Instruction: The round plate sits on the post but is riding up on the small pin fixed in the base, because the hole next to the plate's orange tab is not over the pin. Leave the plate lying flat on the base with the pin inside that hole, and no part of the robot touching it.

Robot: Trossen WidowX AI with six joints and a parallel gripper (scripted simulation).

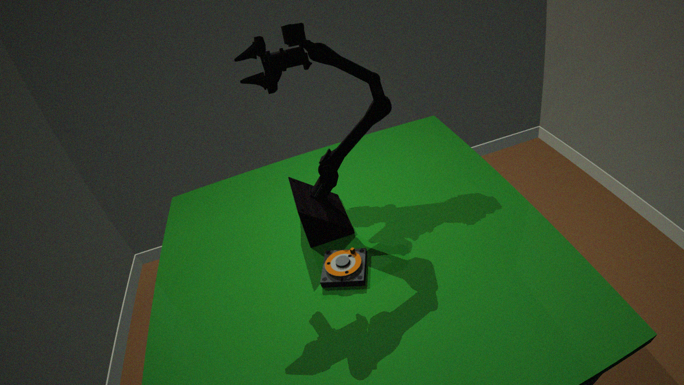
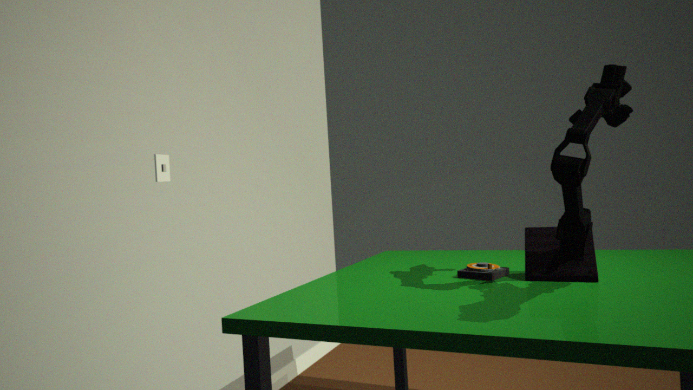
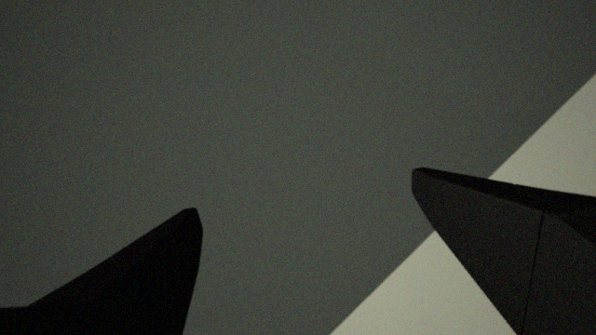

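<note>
My gripper tip is 520 mm above the base, 340 mm short of it and 180 mm to the right of it.
</note>
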